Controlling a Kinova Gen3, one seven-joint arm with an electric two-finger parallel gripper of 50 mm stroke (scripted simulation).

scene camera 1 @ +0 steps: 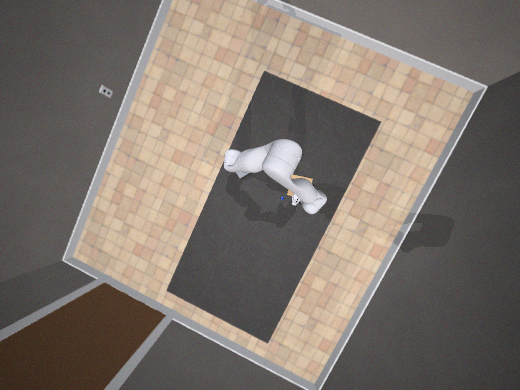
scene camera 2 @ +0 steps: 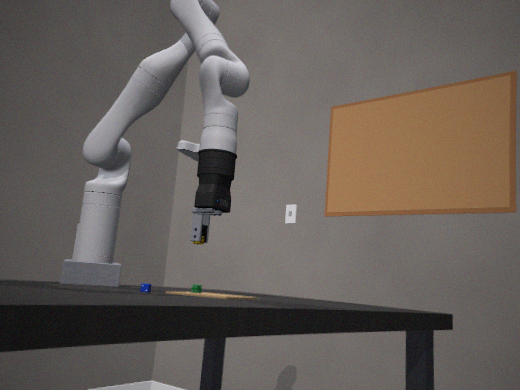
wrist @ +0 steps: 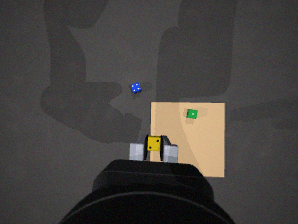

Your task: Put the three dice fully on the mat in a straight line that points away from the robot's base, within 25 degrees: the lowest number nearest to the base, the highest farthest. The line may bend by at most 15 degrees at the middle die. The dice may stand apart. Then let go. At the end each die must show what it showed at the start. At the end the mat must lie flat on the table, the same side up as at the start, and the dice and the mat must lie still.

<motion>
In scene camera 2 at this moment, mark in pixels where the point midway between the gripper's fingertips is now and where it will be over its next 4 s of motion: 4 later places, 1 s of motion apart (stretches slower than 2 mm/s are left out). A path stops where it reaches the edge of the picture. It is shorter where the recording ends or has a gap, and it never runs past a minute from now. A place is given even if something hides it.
The gripper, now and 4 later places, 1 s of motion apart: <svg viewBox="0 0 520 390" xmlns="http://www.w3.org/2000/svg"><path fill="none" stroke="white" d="M199 241L218 245L215 289L214 291L212 274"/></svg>
</motion>
